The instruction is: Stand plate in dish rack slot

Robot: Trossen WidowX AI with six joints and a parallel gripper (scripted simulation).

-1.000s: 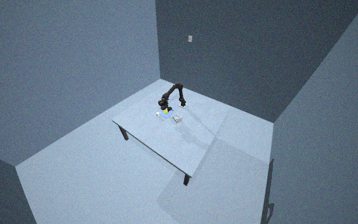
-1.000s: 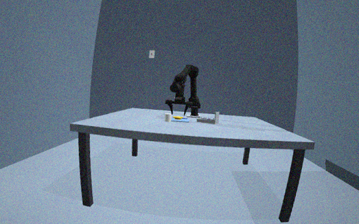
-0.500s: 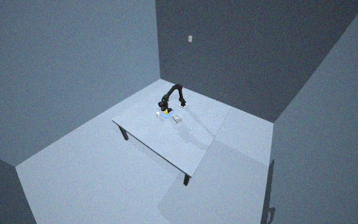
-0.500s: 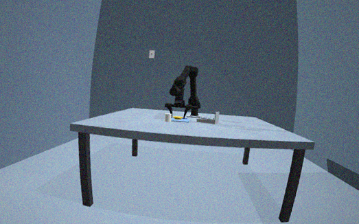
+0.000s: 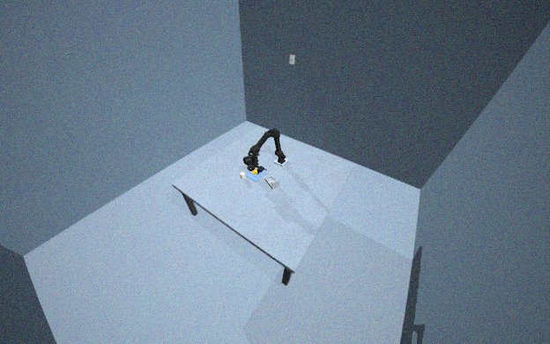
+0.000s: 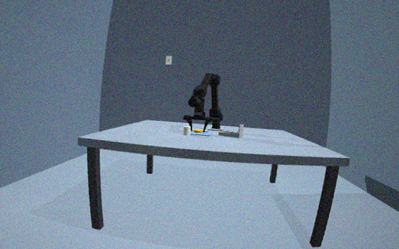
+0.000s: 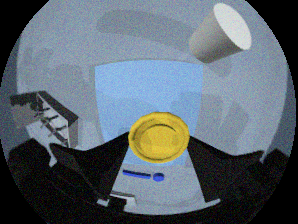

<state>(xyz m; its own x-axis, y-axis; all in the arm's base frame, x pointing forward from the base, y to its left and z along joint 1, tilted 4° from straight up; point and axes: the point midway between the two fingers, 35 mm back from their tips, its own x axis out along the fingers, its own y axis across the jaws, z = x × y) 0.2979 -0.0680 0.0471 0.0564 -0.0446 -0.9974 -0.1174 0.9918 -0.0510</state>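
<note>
My gripper tip is 1 cm short of the blue mat and 2 cm to the right of it. From my gripper tip the other things lie so: blue spoon 10 cm behind; plate 1 cm above; white cup 13 cm ahead, 4 cm to the right, 2 cm above.
</note>
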